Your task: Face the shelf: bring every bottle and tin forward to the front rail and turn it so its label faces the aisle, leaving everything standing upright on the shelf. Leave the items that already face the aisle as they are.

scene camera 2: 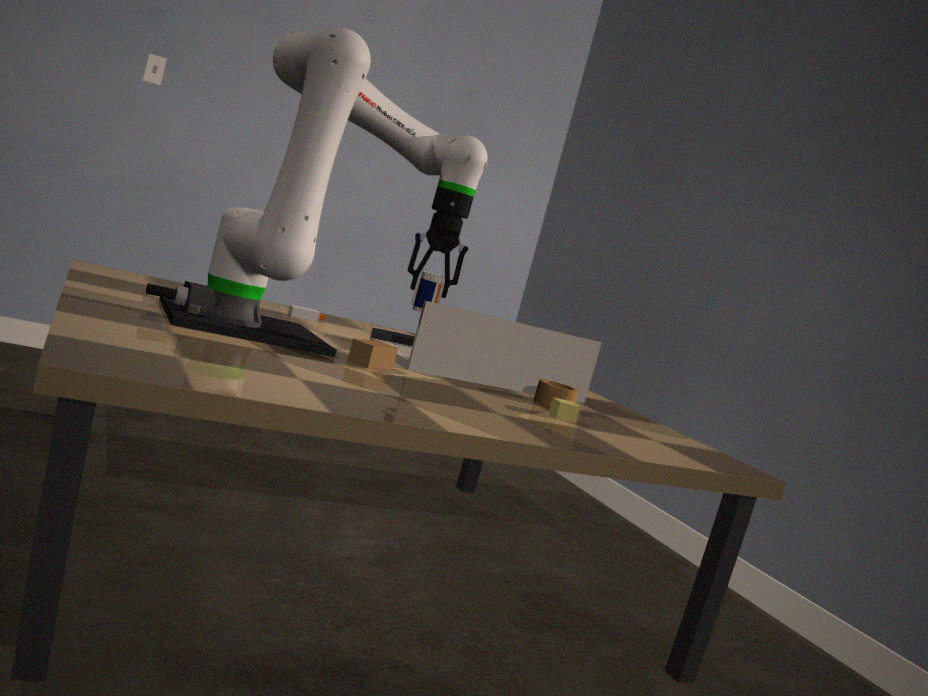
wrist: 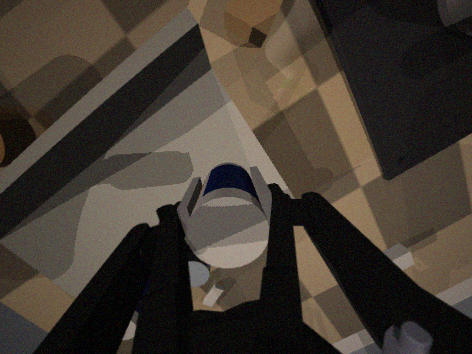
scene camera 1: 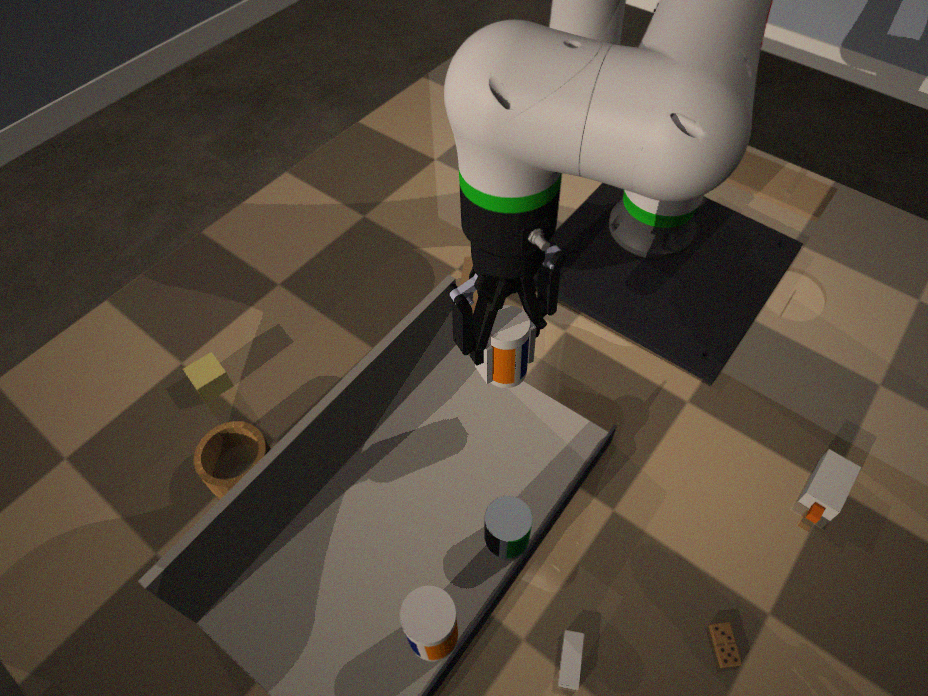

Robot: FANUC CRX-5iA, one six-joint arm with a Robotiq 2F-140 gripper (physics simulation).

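Pixels of known places: gripper, fingertip midpoint: [scene camera 1: 504, 364]; arm's base at its link origin: [scene camera 2: 227, 318] [scene camera 1: 651, 227].
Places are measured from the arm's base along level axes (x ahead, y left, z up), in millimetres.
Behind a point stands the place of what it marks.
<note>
My gripper [scene camera 1: 511, 350] @(y -13, x 461, z 122 mm) [scene camera 2: 430, 289] [wrist: 227, 184] @(y -13, x 461, z 122 mm) is shut on a white tin with orange and dark blue label parts [scene camera 1: 505, 364] @(y 3, x 486, z 163 mm) [scene camera 2: 428, 292] @(y -34, x 452, z 163 mm) [wrist: 227, 230] @(y -15, x 461, z 208 mm). It holds the tin roughly upright, raised above the shelf's far end in scene camera 1; its orange part faces that camera. The pale shelf [scene camera 1: 374, 539] @(y -43, x 707, z 4 mm) [scene camera 2: 502, 348] @(y -154, x 624, z 79 mm) has a tall back panel and a low dark front rail [scene camera 1: 573, 485] @(y 129, x 515, z 31 mm). A green and black tin with a grey lid [scene camera 1: 508, 518] @(y 93, x 613, z 74 mm) [wrist: 199, 274] @(y 99, x 604, z 74 mm) stands upright near the rail. A white tin with orange and blue [scene camera 1: 428, 618] @(y 89, x 760, z 103 mm) stands upright near the rail, farther along.
Behind the back panel are a wooden bowl [scene camera 1: 202, 468] @(y -280, x 769, z 33 mm) [scene camera 2: 548, 394] @(y -291, x 692, z 11 mm) and a yellow cube [scene camera 1: 206, 372] @(y -400, x 659, z 21 mm) [scene camera 2: 563, 409] @(y -425, x 641, z 8 mm). A wooden block [scene camera 2: 372, 354] @(y -211, x 271, z 15 mm) [wrist: 250, 17] @(y -145, x 325, z 34 mm) lies near the black base plate [scene camera 1: 674, 307] @(y 108, x 141, z -4 mm). A white-orange box [scene camera 1: 830, 479] @(y 404, x 310, z 12 mm), white block [scene camera 1: 571, 659] @(y 230, x 687, z -4 mm) and domino [scene camera 1: 724, 645] @(y 370, x 574, z -8 mm) lie on the rail side.
</note>
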